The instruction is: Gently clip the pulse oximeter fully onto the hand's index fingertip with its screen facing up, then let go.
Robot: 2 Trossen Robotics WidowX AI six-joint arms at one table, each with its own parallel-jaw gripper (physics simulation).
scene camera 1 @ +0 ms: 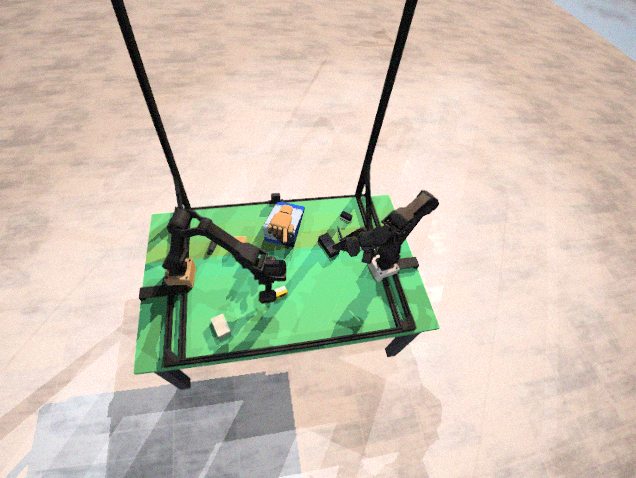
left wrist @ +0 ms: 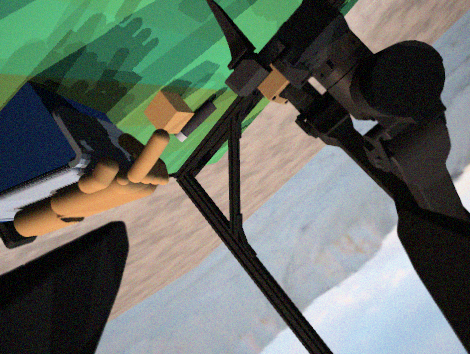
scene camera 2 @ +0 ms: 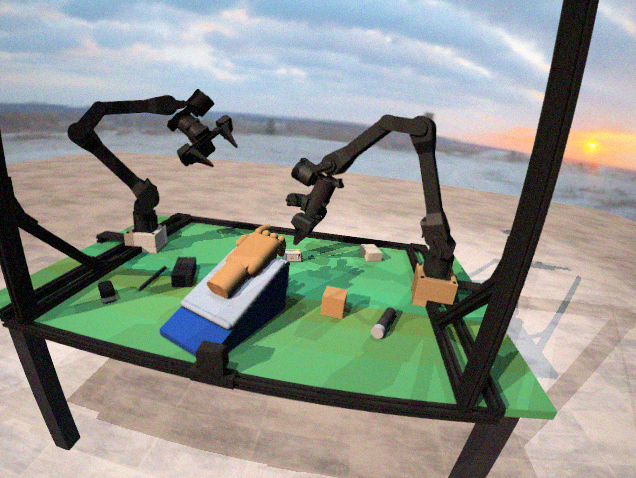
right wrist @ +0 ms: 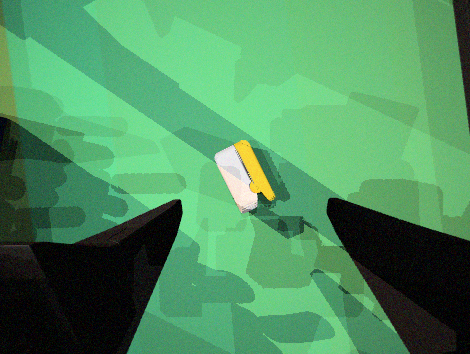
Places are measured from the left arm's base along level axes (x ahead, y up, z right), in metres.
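Where they show: left gripper, fingertip midpoint: point(scene camera 1: 336, 244) point(left wrist: 263, 227) point(scene camera 2: 225, 156); right gripper, fingertip midpoint: point(scene camera 1: 275, 287) point(scene camera 2: 299, 239) point(right wrist: 254, 205); left arm's base at its link origin: point(scene camera 1: 384, 263) point(scene camera 2: 145, 229); right arm's base at its link origin: point(scene camera 1: 178, 268) point(scene camera 2: 436, 273).
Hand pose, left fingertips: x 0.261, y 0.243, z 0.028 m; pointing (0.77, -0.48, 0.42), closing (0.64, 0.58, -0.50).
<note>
Things, the pixels of their top centre, and the offset from my left fingertips.
- pulse oximeter at its top centre: point(right wrist: 245, 176) point(scene camera 2: 292, 250) point(scene camera 1: 280, 291) dz +0.014, dx +0.210, dy -0.270 m
- black box at its top centre: point(scene camera 2: 184, 265) point(scene camera 1: 329, 243) dz +0.165, dx -0.079, dy -0.267 m
- thin black stick at its top centre: point(scene camera 2: 151, 276) dz +0.192, dx -0.159, dy -0.293 m
- small dark block at its top centre: point(scene camera 2: 105, 285) point(scene camera 1: 346, 214) dz +0.292, dx -0.229, dy -0.270 m
- orange cube at its top centre: point(left wrist: 177, 123) point(scene camera 2: 335, 292) dz +0.297, dx +0.303, dy -0.252 m
- dark cylinder at its top centre: point(left wrist: 199, 125) point(scene camera 2: 385, 316) dz +0.356, dx +0.409, dy -0.275 m
- cream block at its top centre: point(scene camera 2: 371, 248) point(scene camera 1: 220, 324) dz -0.044, dx +0.475, dy -0.272 m
The pulse oximeter point(scene camera 1: 281, 291) point(scene camera 2: 293, 254) point(right wrist: 239, 176) lies on the green table, its white and yellow halves side by side; its screen cannot be made out. The right gripper point(scene camera 2: 293, 221) point(right wrist: 255, 205) is open above it, and the oximeter shows beyond the space between the fingertips in the right wrist view. The orange hand point(scene camera 1: 282, 218) point(scene camera 2: 251, 251) point(left wrist: 100, 196) rests on a white pad on a blue wedge point(scene camera 2: 187, 328) point(left wrist: 30, 135), with its index finger point(scene camera 1: 284, 235) point(left wrist: 150, 156) extended and bare. The left gripper point(scene camera 2: 224, 155) is open and empty, raised above the table.
A black box point(scene camera 1: 328, 245) point(scene camera 2: 183, 271), a thin black stick point(scene camera 2: 152, 278) and a small dark block point(scene camera 1: 346, 216) point(scene camera 2: 106, 291) lie on the left arm's side. An orange cube point(scene camera 2: 334, 302) point(left wrist: 167, 112), dark cylinder point(scene camera 2: 383, 322) point(left wrist: 199, 119) and cream block point(scene camera 1: 221, 326) point(scene camera 2: 371, 252) lie on the right arm's side.
</note>
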